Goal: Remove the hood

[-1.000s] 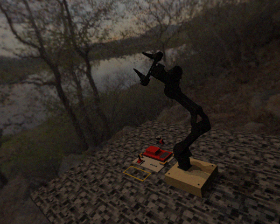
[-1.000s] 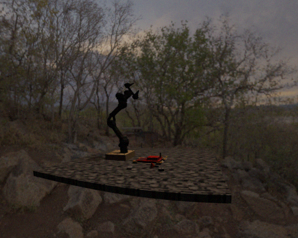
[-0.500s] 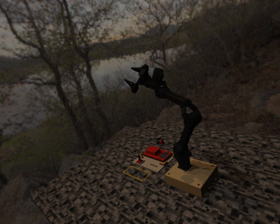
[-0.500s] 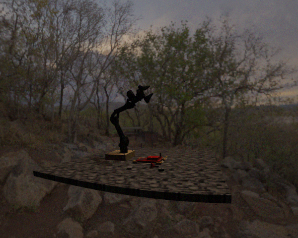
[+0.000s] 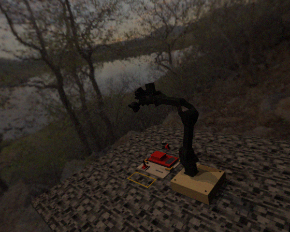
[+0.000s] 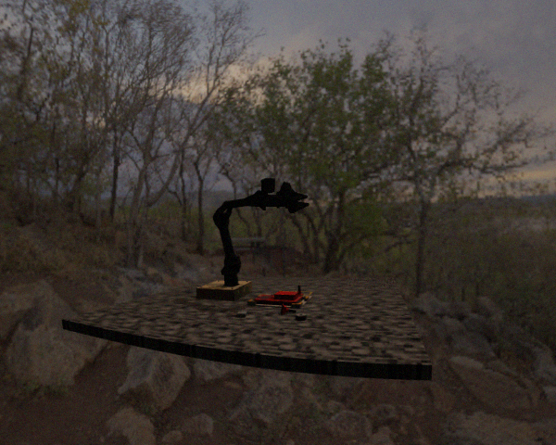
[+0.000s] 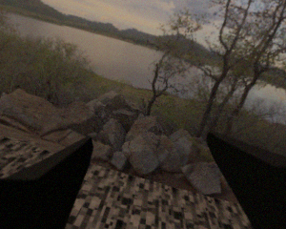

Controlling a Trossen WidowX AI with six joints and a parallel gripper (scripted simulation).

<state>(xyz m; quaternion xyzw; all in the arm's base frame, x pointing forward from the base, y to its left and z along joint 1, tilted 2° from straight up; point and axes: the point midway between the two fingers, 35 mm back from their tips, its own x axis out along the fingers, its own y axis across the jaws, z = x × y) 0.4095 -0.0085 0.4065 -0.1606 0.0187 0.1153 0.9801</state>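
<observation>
The red hood lies 10 cm behind my gripper tip, 5 cm to the right of it and 43 cm below it.
</observation>
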